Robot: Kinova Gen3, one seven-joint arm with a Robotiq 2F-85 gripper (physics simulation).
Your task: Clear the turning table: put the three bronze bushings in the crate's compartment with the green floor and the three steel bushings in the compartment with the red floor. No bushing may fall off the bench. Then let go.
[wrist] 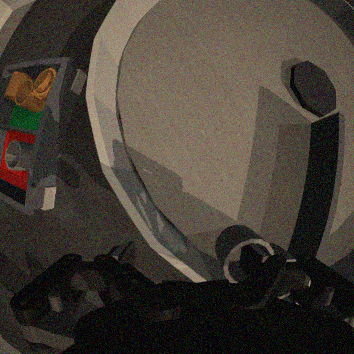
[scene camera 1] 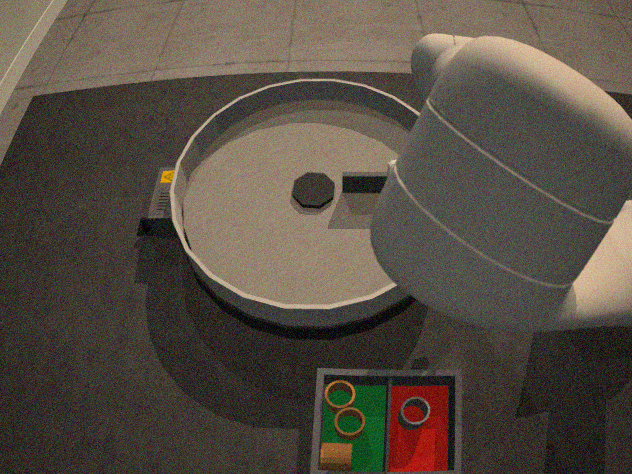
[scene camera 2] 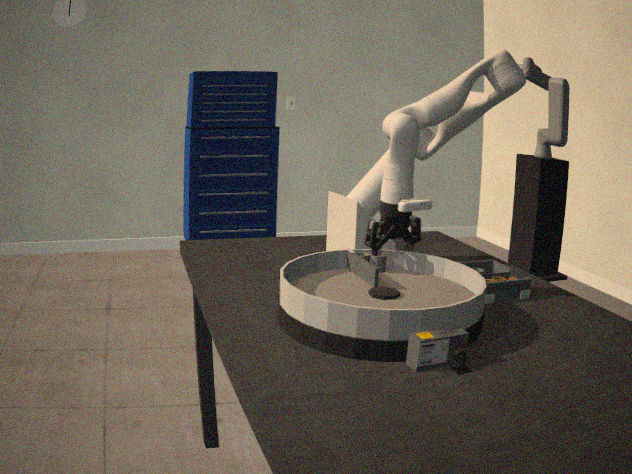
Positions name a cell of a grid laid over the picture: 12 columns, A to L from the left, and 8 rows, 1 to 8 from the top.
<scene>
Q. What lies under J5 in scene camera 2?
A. A crate.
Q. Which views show the gripper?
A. The wrist view and scene camera 2 only.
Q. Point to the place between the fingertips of the gripper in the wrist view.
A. At G6
</scene>
